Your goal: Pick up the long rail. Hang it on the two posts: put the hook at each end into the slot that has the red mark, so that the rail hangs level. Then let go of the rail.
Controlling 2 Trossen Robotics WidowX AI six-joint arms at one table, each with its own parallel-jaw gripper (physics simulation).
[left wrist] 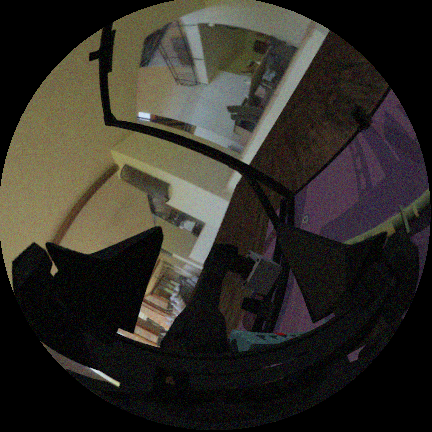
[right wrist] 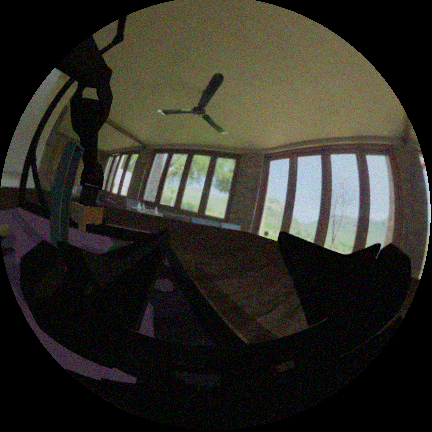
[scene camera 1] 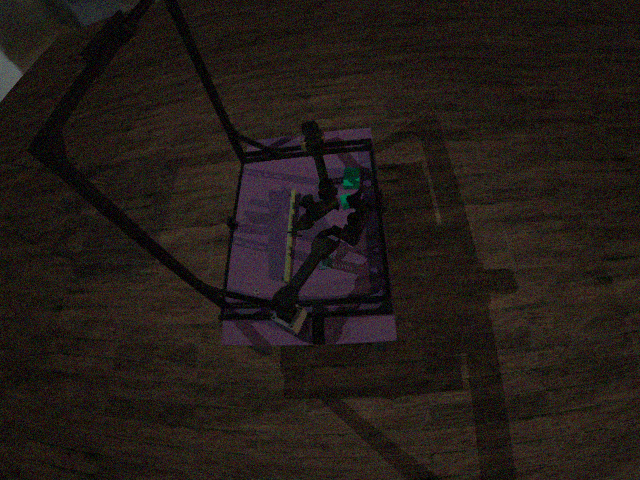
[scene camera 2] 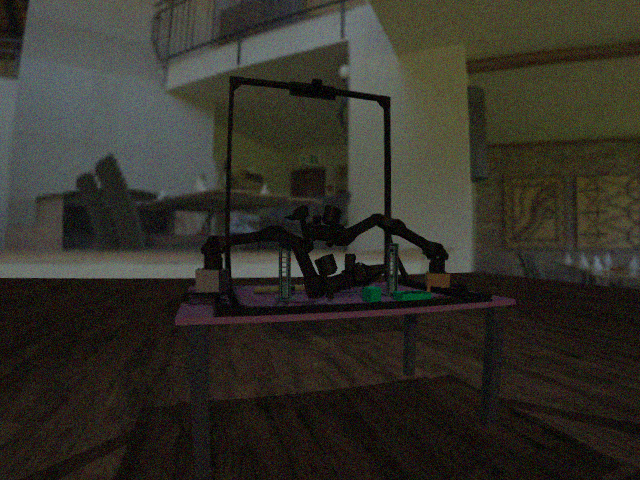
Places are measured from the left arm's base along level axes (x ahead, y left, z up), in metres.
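Pixels of known places: left gripper, fingertip midpoint: (left wrist: 220, 230) (scene camera 1: 294, 227) (scene camera 2: 287, 227); right gripper, fingertip midpoint: (right wrist: 225, 236) (scene camera 1: 372, 187) (scene camera 2: 385, 267); left arm's base at its link origin: (right wrist: 87, 204) (scene camera 2: 437, 272); right arm's base at its link origin: (left wrist: 246, 267) (scene camera 1: 287, 313) (scene camera 2: 212, 268).
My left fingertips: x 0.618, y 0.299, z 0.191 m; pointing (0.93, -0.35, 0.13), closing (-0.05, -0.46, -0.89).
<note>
Ahead of a thing's pixels: the offset from my left fingertips to its top centre. Level surfaces: height alone.
The long yellow rail @(dx -0.077, dy -0.122, dz -0.227 m) (scene camera 1: 288, 253) (scene camera 2: 271, 289) (left wrist: 419, 212) lies on the purple table. Its hooks are too dark to make out. The two teal ladder-like posts @(dx -0.020, dy +0.091, dz -0.059 m) (scene camera 2: 284, 273) @(dx -0.415, dy -0.124, dz -0.059 m) (scene camera 2: 392, 269) stand upright; one post shows in the left wrist view (left wrist: 252, 341) and one in the right wrist view (right wrist: 62, 200), each with a small red mark. My left gripper (scene camera 1: 299, 211) (scene camera 2: 297, 213) (left wrist: 220, 230) is open and empty, raised well above the table near the rail in scene camera 1. My right gripper (scene camera 1: 360, 198) (scene camera 2: 382, 269) (right wrist: 225, 236) is open and empty, low near the right-hand post in scene camera 2.
A green block @(dx -0.341, dy +0.042, dz -0.223 m) (scene camera 1: 344, 200) (scene camera 2: 371, 293) and a flat green piece @(dx -0.491, dy -0.001, dz -0.243 m) (scene camera 1: 351, 177) (scene camera 2: 412, 295) lie near a post. My two arms cross over the purple table @(dz -0.273 m) (scene camera 1: 361, 330) (scene camera 2: 196, 315). A black frame (scene camera 1: 136, 232) (scene camera 2: 387, 165) rises over the table.
</note>
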